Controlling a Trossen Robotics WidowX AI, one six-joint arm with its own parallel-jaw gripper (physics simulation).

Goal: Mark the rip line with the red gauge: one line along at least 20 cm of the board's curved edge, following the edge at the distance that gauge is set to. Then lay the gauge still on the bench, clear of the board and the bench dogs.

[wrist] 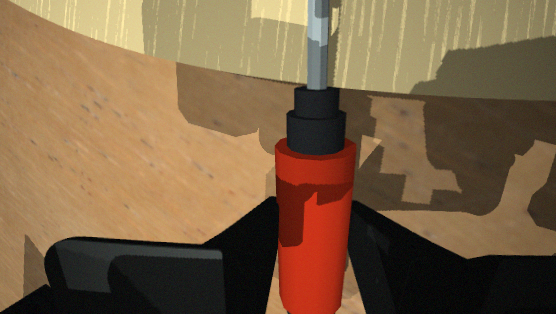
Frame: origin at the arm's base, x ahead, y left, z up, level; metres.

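Where they show: gripper, fingertip midpoint: (311, 208).
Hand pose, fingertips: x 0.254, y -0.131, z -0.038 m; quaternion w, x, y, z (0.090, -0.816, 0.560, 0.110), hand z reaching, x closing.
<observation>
Each offset is from my fingertips to the top centre of the thing. "pt": to the spot under its first point. Level surfaces: height alone.
My gripper (311, 208) is shut on the red gauge @[dz +0.025, dx +0.028, dy +0.009 m] (320, 165), with one black finger on each side of its red handle. The gauge has a stepped black collar at the handle's end, and a grey metal rod runs from it up out of the top of the view. The collar is close to the curved edge of the pale board @[pt dz +0.011, dx +0.046, dy +0.064 m] (200, 35), and the rod reaches over the board. Whether the collar touches the edge I cannot tell. The far end of the rod is out of view. No marked line can be made out on the visible part of the board.
The brown wooden bench @[dz -0.009 m] (100, 150) lies below and left of the board's curved edge. Dark shadows of the arm and gripper fall on the board and on the bench to the right of the gauge. No bench dogs show in this view.
</observation>
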